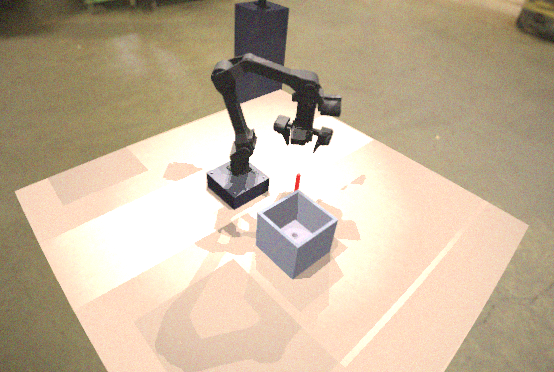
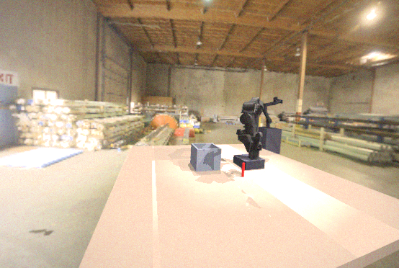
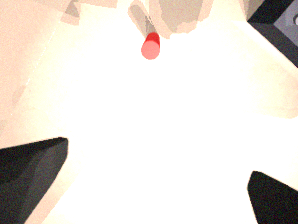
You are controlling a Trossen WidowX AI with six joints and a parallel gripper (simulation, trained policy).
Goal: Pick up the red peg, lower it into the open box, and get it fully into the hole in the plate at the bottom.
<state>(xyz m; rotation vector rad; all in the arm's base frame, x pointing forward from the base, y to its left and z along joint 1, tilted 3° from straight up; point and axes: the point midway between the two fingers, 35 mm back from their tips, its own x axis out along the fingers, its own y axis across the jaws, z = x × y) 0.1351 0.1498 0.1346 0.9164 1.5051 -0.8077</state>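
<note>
The red peg is 120 mm below my gripper tip, 30 mm to the right of it and 30 mm ahead of it.
</note>
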